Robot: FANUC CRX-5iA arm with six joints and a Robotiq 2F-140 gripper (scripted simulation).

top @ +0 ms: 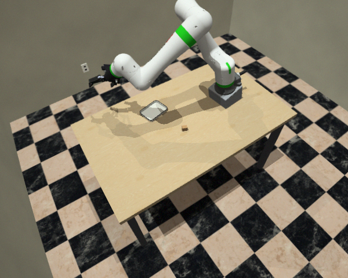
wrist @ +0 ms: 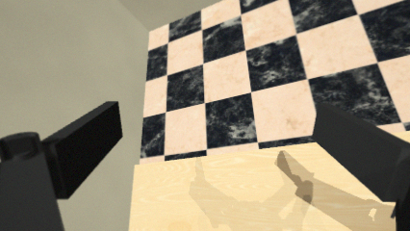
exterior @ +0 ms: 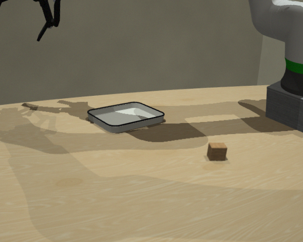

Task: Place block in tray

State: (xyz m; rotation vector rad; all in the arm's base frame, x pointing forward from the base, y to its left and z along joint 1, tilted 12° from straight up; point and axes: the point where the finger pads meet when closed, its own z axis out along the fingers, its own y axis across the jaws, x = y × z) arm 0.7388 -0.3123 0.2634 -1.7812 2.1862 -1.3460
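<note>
The wooden block lies 390 mm behind my hand, 420 mm to the left of it and 220 mm below it. Round my hand: white tray: 280 mm behind, 170 mm to the left, 220 mm below.
</note>
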